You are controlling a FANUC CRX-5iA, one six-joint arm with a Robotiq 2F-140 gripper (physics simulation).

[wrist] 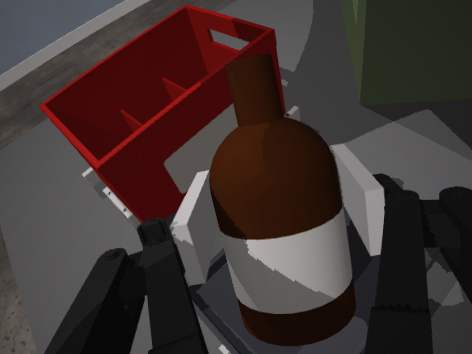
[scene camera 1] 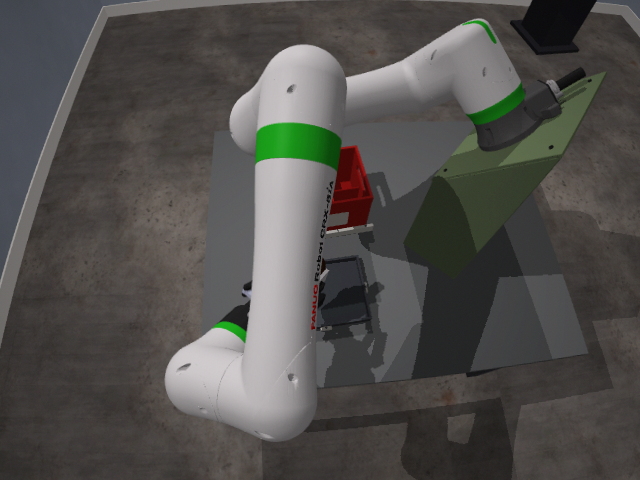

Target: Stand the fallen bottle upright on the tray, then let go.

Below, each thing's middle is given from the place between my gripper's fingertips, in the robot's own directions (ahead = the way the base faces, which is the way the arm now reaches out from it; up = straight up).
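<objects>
Brown bottle (wrist: 274, 184): my hand 1 cm above it, 1 cm short of it, 1 cm to the right of it.
</objects>
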